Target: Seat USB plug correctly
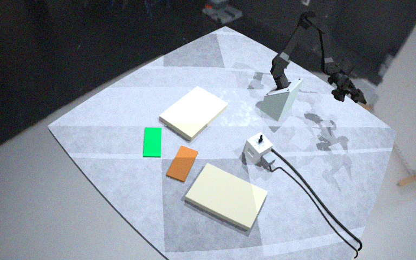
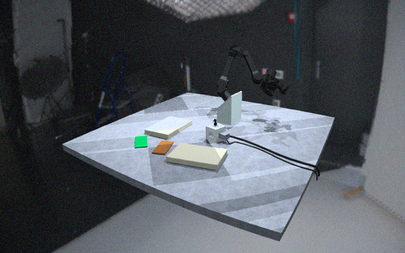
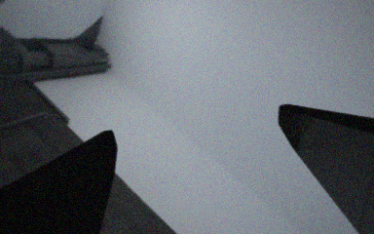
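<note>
Right now the dark USB plug is 320 mm ahead of my gripper tip, 310 mm to the right of it and 180 mm below it. Round my gripper tip: USB socket: 320 mm ahead, 310 mm to the right, 200 mm below; then orange card: 530 mm ahead, 510 mm to the right, 270 mm below; then green card: 530 mm ahead, 670 mm to the right, 270 mm below.
</note>
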